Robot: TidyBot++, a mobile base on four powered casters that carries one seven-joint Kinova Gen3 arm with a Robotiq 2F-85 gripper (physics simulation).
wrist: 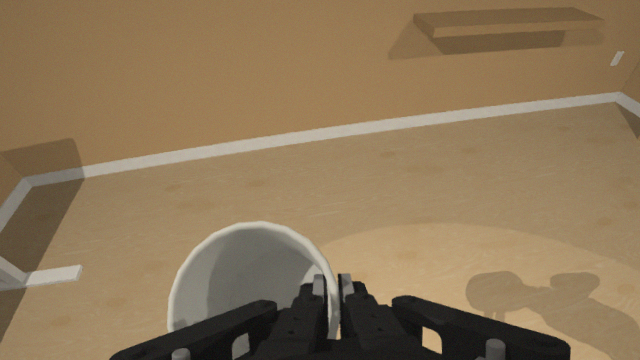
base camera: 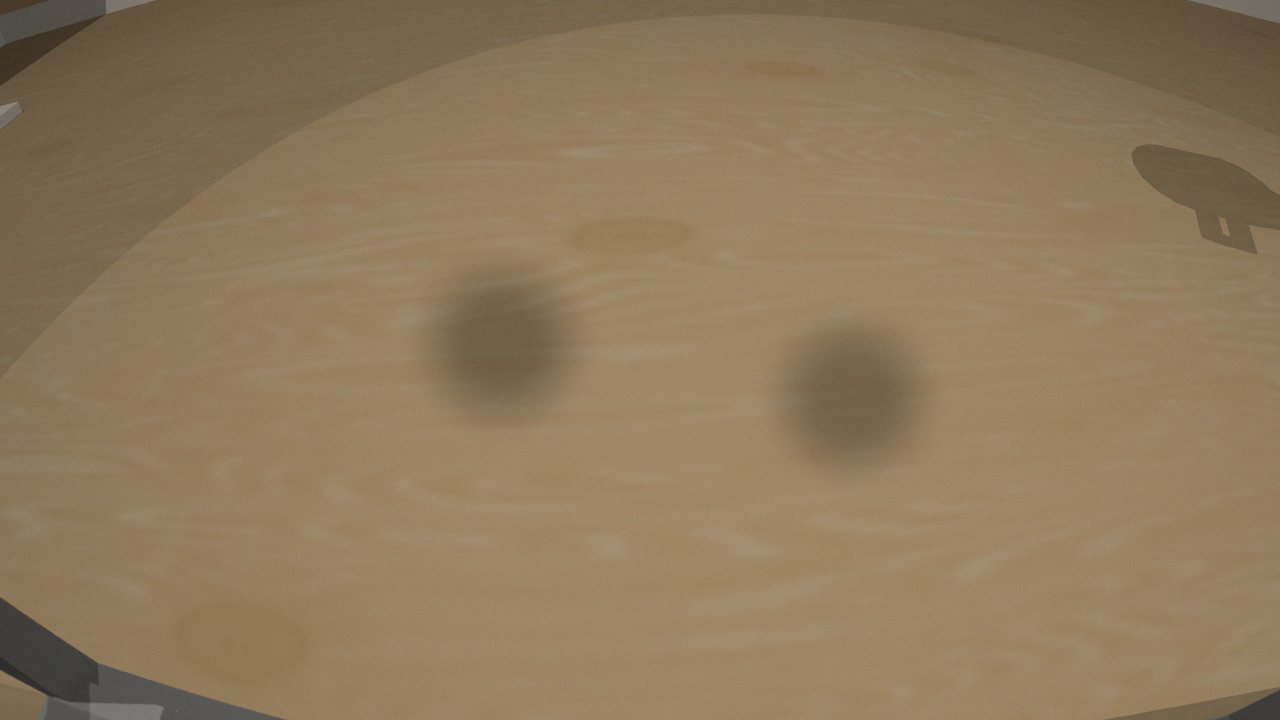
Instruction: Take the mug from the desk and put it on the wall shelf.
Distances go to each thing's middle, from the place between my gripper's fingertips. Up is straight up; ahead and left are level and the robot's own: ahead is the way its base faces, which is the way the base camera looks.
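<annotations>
White mug (wrist: 249, 261), measured from my hand: 2 cm behind, 4 cm to the left of it, 1 cm below.
</annotations>
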